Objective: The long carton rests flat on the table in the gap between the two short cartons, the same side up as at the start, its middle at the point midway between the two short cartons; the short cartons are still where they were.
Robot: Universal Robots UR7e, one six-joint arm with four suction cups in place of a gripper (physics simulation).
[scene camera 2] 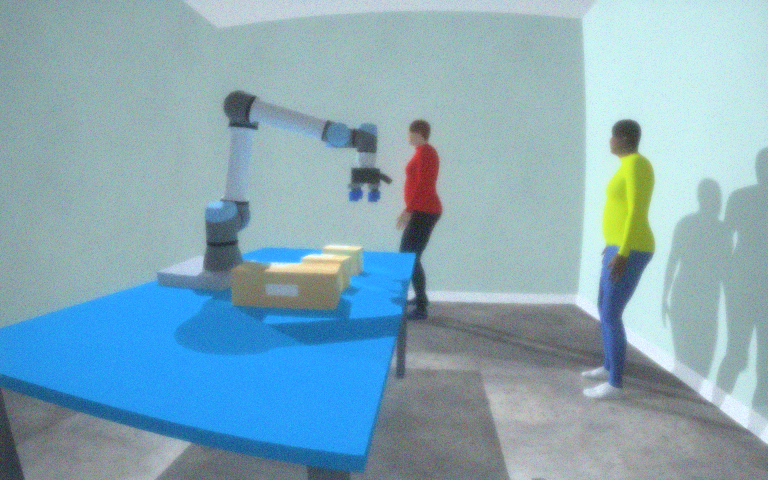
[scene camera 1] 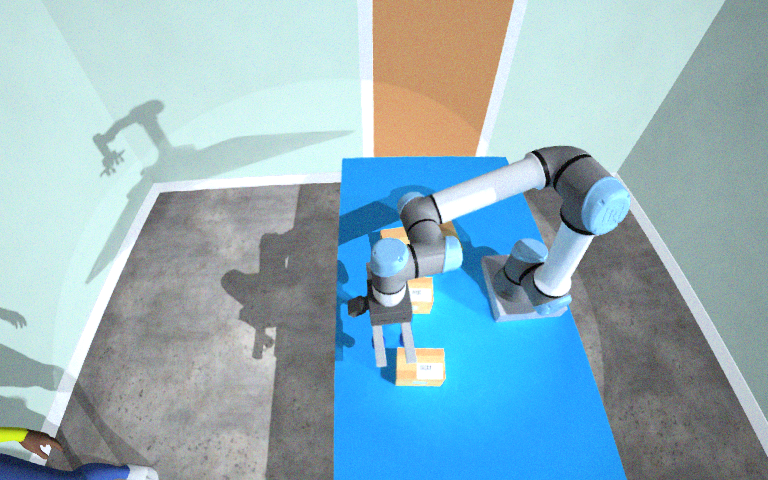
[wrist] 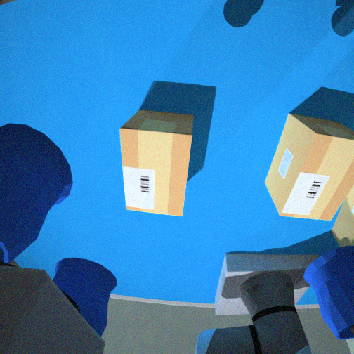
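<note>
The long carton rests flat on the table beyond both short cartons, not in their gap; the arm partly covers it in scene camera 1. The middle short carton stands close to it. The other short carton stands apart, across the gap. My suction gripper is open and holds no carton. It hangs high above the table. Its blue cups show at the edges of the wrist view.
The blue table carries the cartons and the robot base. A person in red stands by the table's far side; a person in yellow stands farther right.
</note>
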